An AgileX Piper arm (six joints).
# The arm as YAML. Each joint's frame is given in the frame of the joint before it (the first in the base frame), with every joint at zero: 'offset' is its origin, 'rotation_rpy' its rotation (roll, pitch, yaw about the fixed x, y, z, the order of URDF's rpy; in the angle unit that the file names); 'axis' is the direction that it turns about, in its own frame. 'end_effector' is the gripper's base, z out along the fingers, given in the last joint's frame.
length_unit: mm
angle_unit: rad
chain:
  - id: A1
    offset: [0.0, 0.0, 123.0]
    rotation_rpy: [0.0, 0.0, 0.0]
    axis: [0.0, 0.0, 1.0]
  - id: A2
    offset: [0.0, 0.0, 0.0]
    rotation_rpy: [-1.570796, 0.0, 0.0]
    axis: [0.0, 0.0, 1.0]
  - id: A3
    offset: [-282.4, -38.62, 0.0]
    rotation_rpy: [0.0, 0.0, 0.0]
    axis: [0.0, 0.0, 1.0]
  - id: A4
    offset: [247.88, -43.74, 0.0]
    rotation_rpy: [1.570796, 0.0, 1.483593]
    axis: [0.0, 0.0, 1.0]
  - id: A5
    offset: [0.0, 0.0, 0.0]
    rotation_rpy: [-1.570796, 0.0, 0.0]
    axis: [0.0, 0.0, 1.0]
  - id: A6
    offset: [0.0, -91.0, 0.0]
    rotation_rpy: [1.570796, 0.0, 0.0]
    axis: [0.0, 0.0, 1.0]
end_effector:
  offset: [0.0, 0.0, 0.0]
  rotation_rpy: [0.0, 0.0, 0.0]
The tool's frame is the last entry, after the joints.
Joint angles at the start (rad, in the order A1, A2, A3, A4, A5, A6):
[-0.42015 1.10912 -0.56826 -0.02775 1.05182 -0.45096]
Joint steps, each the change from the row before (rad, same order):
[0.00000 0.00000 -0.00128 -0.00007 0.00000 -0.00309]
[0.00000 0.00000 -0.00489 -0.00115 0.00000 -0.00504]
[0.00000 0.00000 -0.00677 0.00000 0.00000 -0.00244]
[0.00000 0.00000 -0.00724 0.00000 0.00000 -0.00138]
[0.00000 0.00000 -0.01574 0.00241 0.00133 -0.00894]
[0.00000 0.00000 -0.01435 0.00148 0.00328 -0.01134]
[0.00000 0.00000 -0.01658 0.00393 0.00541 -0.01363]
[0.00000 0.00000 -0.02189 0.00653 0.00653 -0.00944]
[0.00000 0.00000 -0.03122 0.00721 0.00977 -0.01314]
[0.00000 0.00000 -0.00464 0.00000 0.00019 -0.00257]
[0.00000 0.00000 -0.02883 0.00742 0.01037 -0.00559]
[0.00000 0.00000 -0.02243 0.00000 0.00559 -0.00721]
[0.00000 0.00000 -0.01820 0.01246 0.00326 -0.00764]
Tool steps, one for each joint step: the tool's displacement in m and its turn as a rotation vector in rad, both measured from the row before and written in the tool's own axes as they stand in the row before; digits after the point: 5 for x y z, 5 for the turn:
[-0.00022 -0.00012 -0.00029 0.00063 -0.00112 -0.00309]
[-0.00080 -0.00054 -0.00112 0.00311 -0.00392 -0.00549]
[-0.00116 -0.00064 -0.00155 0.00309 -0.00602 -0.00227]
[-0.00124 -0.00069 -0.00166 0.00332 -0.00643 -0.00120]
[-0.00265 -0.00126 -0.00362 0.00481 -0.01370 -0.00737]
[-0.00222 -0.00113 -0.00330 0.00410 -0.01034 -0.01029]
[-0.00249 -0.00109 -0.00382 0.00240 -0.01138 -0.01137]
[-0.00334 -0.00138 -0.00506 0.00254 -0.01612 -0.00593]
[-0.00459 -0.00204 -0.00726 0.00515 -0.02172 -0.00940]
[-0.00074 -0.00044 -0.00108 0.00223 -0.00385 -0.00254]
[-0.00412 -0.00175 -0.00673 0.00362 -0.01924 -0.00202]
[-0.00315 -0.00183 -0.00525 0.00853 -0.01452 -0.00721]
[-0.00315 -0.00069 -0.00427 -0.00189 -0.01854 -0.00204]

